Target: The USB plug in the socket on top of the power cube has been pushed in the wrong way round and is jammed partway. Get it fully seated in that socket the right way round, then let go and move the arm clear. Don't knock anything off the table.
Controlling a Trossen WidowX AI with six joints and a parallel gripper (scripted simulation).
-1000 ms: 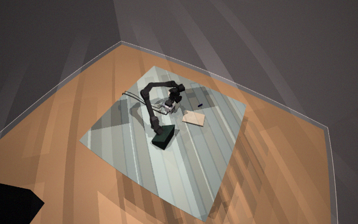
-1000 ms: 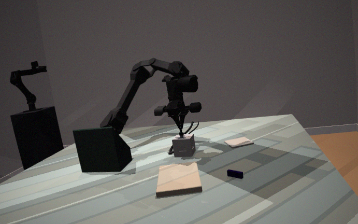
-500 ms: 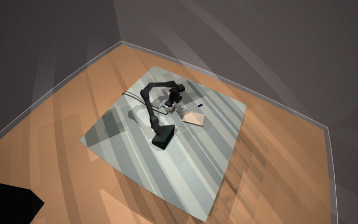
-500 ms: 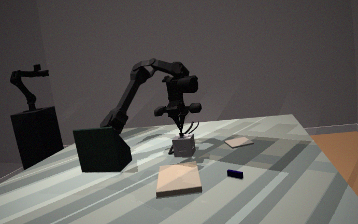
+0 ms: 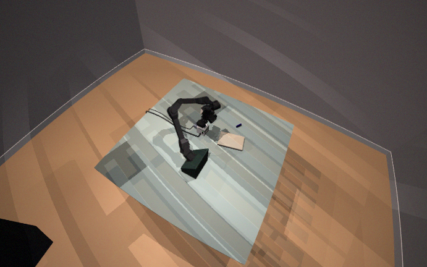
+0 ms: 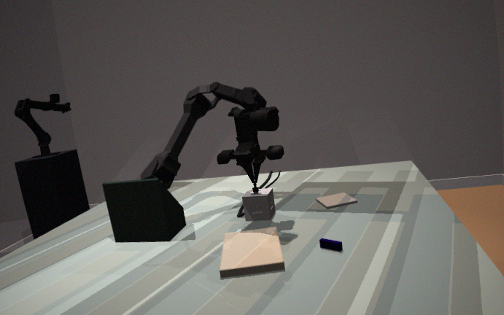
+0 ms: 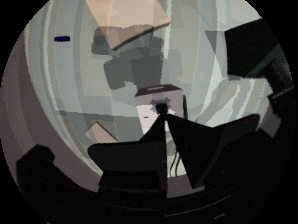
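My gripper tip is 20 mm above the USB plug. Round my gripper tip: thin pale pad: 230 mm ahead, 110 mm below, 90 mm to the left; small dark blue block: 250 mm to the right, 200 mm ahead, 100 mm below; tan pad: 250 mm to the right, 100 mm below, 10 mm ahead.
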